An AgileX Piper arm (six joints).
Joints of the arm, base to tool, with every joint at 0 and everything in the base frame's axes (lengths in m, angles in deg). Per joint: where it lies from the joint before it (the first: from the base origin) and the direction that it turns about. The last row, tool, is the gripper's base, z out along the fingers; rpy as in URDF.
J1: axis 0 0 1 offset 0 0 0.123
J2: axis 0 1 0 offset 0 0 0
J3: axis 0 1 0 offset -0.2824 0 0.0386
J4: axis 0.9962 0 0.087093 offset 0.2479 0 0.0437
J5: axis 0 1 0 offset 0 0 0
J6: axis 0.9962 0 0.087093 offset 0.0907 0 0.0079
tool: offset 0 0 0 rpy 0 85.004 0
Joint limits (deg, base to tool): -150..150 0..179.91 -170..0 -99.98..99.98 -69.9..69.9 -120..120
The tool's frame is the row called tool.
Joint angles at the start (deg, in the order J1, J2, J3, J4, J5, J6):
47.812, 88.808, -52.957, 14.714, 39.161, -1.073
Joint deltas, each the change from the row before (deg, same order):
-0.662, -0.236, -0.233, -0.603, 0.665, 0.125
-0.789, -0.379, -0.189, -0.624, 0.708, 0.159
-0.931, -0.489, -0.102, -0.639, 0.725, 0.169
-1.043, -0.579, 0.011, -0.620, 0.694, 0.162
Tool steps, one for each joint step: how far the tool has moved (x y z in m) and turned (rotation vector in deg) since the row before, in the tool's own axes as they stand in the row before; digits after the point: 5 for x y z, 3 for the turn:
-0.00078, -0.00332, -0.00242, 0.503, 0.078, 0.197
-0.00061, -0.00392, -0.00313, 0.550, 0.002, 0.325
-0.00027, -0.00467, -0.00353, 0.613, -0.027, 0.461
0.00016, -0.00527, -0.00369, 0.651, -0.052, 0.586

